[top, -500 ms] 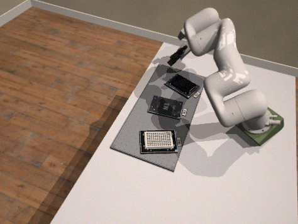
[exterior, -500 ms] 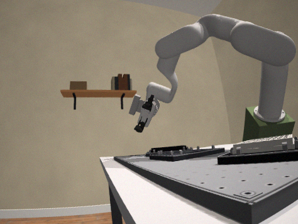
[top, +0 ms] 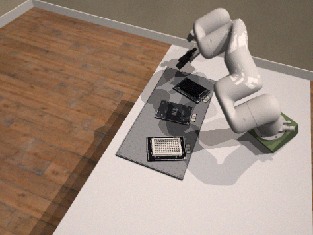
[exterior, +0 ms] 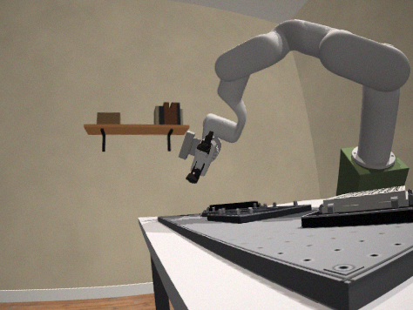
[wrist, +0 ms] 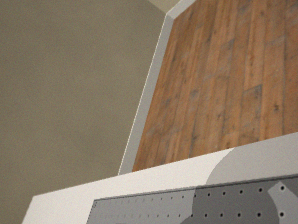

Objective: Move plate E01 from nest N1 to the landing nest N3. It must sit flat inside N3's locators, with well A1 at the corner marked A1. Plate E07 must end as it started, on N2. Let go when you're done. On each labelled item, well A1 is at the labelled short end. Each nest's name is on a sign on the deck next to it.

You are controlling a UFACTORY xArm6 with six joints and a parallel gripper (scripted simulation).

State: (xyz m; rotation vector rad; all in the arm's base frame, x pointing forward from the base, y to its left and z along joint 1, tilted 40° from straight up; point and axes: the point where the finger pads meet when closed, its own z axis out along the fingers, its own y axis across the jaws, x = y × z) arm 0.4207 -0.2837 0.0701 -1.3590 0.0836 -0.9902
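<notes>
Right now my hand is 90 mm past the white well plate, 420 mm to the right of it and 120 mm above it. Round my hand: black nest: 90 mm behind, 420 mm to the left, 130 mm below; black plate: 90 mm behind, 10 mm to the left, 120 mm below.
</notes>
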